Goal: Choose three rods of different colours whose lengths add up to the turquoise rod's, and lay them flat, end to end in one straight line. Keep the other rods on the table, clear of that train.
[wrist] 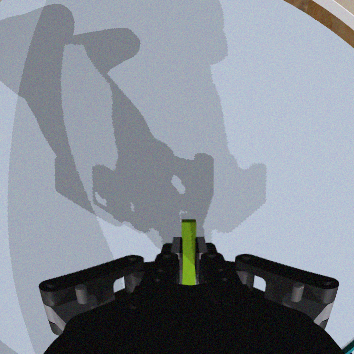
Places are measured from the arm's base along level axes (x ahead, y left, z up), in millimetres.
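Pixels of known places: gripper, fingertip midpoint: (188,248).
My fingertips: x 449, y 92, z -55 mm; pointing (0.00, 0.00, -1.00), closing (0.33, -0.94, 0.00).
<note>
Ahead of a thing's pixels: the offset from my fingertips to its top centre. "spot": to the spot under its first point. Level surfaces: height alone.
A lime-green rod {dx -2, dy -1, dz +8 mm} (188,267) stands out between the fingertips in the wrist view, a little below and right of the middle, its long side pointing up the view. My gripper (188,248) is shut on this rod, one finger pad on each long side, and the rod's far end sticks out past the fingertips. The near end is hidden by the gripper body. Whether the rod touches the table cannot be told. A small bit of something turquoise {spot: dx -87, dy -252, dz +6 mm} (349,348) shows at the bottom right corner; how much more of it there is cannot be seen.
The pale blue table top {dz -2 mm} (295,115) spreads under the gripper. Its curved brown edge (322,21) crosses the top right corner. Dark shadows of the arm and gripper fall over the left and middle of the table. The gripper body hides the bottom middle of the view.
</note>
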